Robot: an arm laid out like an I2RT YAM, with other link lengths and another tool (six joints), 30 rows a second.
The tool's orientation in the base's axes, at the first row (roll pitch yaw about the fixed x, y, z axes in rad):
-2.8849 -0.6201 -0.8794
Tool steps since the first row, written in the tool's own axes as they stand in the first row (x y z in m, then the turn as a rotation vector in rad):
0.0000 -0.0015 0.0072 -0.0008 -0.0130 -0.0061
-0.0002 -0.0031 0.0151 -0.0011 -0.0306 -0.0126
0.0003 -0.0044 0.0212 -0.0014 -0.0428 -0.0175
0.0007 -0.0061 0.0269 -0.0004 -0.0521 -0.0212
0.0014 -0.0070 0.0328 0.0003 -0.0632 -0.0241
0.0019 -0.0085 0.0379 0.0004 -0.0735 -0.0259
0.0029 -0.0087 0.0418 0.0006 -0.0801 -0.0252
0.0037 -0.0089 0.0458 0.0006 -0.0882 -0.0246
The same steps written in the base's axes. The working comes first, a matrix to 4 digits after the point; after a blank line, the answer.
The tool's axes in the first row as the columns of a matrix, in the base's axes (used below as rounded here):
0.5189 -0.6510 0.5540
-0.6269 -0.7304 -0.2711
0.5811 -0.2066 -0.7872

0.0050 -0.0009 -0.0054 0.0047 0.0117 0.0070
0.0103 -0.0017 -0.0114 0.0124 0.0265 0.0156
0.0148 -0.0027 -0.0156 0.0174 0.0369 0.0218
0.0192 -0.0033 -0.0195 0.0220 0.0441 0.0272
0.0235 -0.0047 -0.0236 0.0279 0.0525 0.0322
0.0275 -0.0053 -0.0270 0.0337 0.0605 0.0358
0.0303 -0.0068 -0.0294 0.0385 0.0650 0.0367
0.0331 -0.0082 -0.0321 0.0441 0.0707 0.0379

